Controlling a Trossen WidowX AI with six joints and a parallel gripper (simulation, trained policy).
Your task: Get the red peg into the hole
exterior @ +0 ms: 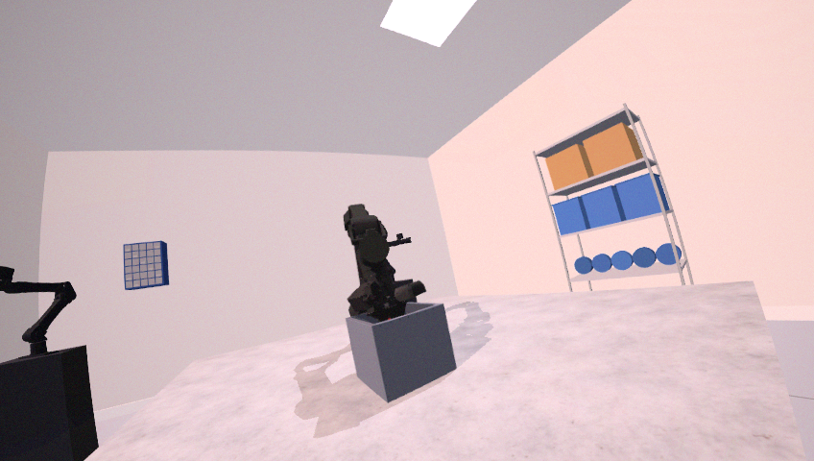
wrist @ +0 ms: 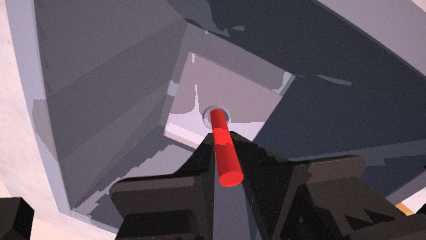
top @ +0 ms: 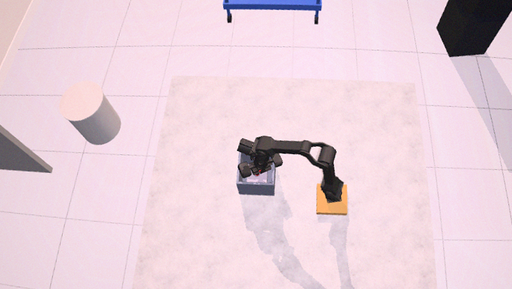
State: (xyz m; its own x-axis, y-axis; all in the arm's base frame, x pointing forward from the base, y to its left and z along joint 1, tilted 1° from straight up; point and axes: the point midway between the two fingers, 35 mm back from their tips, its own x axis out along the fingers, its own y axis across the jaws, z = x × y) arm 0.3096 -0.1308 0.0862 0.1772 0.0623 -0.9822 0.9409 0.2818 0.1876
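Right now the red peg is right at my gripper tip. Also, from my gripper tip: holed plate (1 cm ahead, 1 cm to the right, 3 cm below).
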